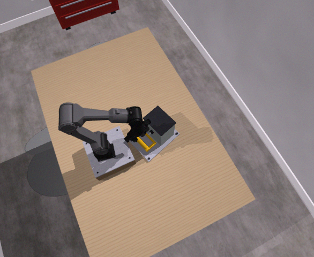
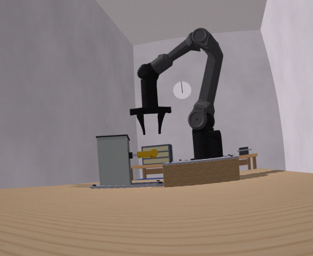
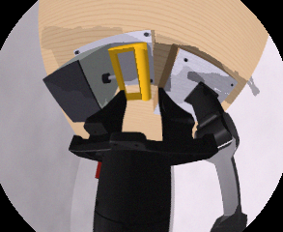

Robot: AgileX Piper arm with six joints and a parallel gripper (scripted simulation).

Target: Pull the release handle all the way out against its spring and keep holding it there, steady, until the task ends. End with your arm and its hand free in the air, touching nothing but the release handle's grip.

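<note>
Now: hand 50 mm short of the release handle, 20 mm to the right of it and 80 mm above it. From my hand the other things lie so: grey baseplate (80 mm ahead, 40 mm to the left, 180 mm below).
</note>
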